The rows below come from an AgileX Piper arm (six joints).
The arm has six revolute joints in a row. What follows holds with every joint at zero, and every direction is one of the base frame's. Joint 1 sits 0.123 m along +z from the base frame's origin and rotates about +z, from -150 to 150 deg. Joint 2 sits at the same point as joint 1 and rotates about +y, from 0 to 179.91 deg. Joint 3 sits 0.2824 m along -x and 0.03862 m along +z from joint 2 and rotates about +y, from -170 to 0 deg. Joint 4 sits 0.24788 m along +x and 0.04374 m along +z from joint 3 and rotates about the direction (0.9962, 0, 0.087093), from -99.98 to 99.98 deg. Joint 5 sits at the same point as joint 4 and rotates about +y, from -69.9 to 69.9 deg. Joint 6 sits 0.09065 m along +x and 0.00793 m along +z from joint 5 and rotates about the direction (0.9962, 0, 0.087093), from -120 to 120 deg. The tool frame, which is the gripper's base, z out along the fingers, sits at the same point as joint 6; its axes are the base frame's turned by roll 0, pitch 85 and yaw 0 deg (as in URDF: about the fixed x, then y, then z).
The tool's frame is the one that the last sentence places.
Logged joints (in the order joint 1, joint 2, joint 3, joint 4, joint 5, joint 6), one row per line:
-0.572, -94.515, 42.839, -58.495, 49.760, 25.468
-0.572, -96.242, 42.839, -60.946, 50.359, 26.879
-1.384, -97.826, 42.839, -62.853, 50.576, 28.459
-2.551, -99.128, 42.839, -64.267, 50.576, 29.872
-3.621, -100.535, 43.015, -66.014, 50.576, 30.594
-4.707, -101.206, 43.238, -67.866, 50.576, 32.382
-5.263, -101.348, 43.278, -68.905, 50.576, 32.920
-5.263, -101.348, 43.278, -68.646, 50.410, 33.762
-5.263, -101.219, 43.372, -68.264, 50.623, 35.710
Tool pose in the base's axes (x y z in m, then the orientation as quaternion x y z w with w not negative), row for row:
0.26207, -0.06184, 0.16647, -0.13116, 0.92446, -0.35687, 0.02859
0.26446, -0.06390, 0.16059, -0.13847, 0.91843, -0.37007, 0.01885
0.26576, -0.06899, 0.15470, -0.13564, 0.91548, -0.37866, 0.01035
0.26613, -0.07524, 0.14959, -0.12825, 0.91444, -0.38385, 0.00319
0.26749, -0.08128, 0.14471, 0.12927, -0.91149, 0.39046, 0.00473
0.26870, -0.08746, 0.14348, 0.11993, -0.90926, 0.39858, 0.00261
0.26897, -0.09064, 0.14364, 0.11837, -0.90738, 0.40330, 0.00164
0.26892, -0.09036, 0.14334, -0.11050, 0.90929, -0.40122, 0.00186
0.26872, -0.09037, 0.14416, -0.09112, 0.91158, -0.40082, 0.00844
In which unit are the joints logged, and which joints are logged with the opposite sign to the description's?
The joints are logged in degrees. Opposite sign: joint 2, joint 3.
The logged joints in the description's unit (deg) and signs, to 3 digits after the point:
-0.572, 94.515, -42.839, -58.495, 49.760, 25.468
-0.572, 96.242, -42.839, -60.946, 50.359, 26.879
-1.384, 97.826, -42.839, -62.853, 50.576, 28.459
-2.551, 99.128, -42.839, -64.267, 50.576, 29.872
-3.621, 100.535, -43.015, -66.014, 50.576, 30.594
-4.707, 101.206, -43.238, -67.866, 50.576, 32.382
-5.263, 101.348, -43.278, -68.905, 50.576, 32.920
-5.263, 101.348, -43.278, -68.646, 50.410, 33.762
-5.263, 101.219, -43.372, -68.264, 50.623, 35.710

